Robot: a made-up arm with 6 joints. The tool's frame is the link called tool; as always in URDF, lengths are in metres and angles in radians.
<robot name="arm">
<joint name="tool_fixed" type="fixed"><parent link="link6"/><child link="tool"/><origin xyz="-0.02 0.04 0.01" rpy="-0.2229 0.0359 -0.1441"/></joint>
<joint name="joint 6" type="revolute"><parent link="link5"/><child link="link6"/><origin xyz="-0.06 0.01 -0.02" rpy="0 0 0"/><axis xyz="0.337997 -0.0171 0.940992"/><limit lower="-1.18" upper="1.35" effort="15" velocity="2"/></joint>
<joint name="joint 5" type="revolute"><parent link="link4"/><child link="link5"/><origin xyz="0.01 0.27 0.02" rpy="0 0 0"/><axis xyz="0.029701 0.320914 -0.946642"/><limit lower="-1.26" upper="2.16" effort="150" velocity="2.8"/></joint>
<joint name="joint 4" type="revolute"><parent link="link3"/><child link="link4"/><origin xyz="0.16 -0.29 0.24" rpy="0 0 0"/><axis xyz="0 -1 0"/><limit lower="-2.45" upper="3.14" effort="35" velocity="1.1"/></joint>
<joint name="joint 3" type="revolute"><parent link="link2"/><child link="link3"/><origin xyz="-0.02 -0.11 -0.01" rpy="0 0 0"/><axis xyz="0 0 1"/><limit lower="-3.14" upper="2.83" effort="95" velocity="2.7"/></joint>
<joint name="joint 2" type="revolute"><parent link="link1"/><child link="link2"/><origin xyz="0.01 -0.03 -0.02" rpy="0 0 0"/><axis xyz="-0.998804 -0.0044 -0.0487"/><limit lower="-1.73" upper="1.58" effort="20" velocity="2.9"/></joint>
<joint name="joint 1" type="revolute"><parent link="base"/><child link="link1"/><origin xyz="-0.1 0.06 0.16" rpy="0 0 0"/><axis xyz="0 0 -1"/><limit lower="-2.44" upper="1.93" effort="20" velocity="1.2"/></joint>
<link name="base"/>
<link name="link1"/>
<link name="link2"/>
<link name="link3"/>
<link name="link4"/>
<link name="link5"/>
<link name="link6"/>
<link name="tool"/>
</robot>
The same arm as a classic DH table. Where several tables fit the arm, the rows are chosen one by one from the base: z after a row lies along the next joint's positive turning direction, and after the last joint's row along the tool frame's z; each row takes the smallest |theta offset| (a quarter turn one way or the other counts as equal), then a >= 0, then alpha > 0; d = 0 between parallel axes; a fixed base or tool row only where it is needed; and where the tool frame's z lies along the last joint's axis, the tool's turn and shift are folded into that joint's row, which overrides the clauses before.
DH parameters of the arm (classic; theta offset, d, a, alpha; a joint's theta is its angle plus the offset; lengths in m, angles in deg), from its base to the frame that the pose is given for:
base (fixed): -30.96 0 -0.1166 180
joint 1: 58.78 -0.1395 0.03 -87.21
joint 2: 0 0.0106 0.1099 -92.79
joint 3: 89.75 0.231 0.16 90
joint 4: 1.8 0.0133 0.0106 108.72
joint 5: 52.46 -0.0881 -0.0398 152.4
joint 6: -82.03 -0.2111 -0.0159 20.63
tool (fixed): 120.68 0.1219 0 0
Joint limits (deg, base to tool): -139.8..110.58 -99.12..90.53 -179.91..162.15 -140.37..179.91 -72.19..123.76 -67.61..77.35

